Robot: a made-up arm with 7 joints. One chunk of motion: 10 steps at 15 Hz.
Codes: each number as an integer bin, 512 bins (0 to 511) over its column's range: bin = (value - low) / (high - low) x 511, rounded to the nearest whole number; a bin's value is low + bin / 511 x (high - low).
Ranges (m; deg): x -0.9..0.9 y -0.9..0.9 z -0.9..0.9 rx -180..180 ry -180..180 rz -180..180
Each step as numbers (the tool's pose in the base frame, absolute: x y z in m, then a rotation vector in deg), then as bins.
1 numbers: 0.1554 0.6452 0.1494 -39.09 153.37 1.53
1 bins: 300 439 298 200 473 258
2 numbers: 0.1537 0.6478 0.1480 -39.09 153.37 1.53
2 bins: 299 439 298 200 473 258
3 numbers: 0.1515 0.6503 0.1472 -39.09 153.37 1.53
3 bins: 299 440 297 200 473 258
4 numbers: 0.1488 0.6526 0.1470 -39.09 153.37 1.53
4 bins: 298 441 297 200 473 258
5 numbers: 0.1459 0.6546 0.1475 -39.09 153.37 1.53
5 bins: 297 441 297 200 473 258
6 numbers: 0.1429 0.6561 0.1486 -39.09 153.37 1.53
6 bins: 296 442 298 200 473 258
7 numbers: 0.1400 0.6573 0.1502 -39.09 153.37 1.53
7 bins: 295 442 298 200 473 258
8 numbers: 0.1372 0.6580 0.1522 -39.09 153.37 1.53
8 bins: 294 442 299 200 473 258
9 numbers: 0.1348 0.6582 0.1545 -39.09 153.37 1.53
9 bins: 294 442 299 200 473 258
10 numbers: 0.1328 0.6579 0.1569 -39.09 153.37 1.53
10 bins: 293 442 300 200 473 258
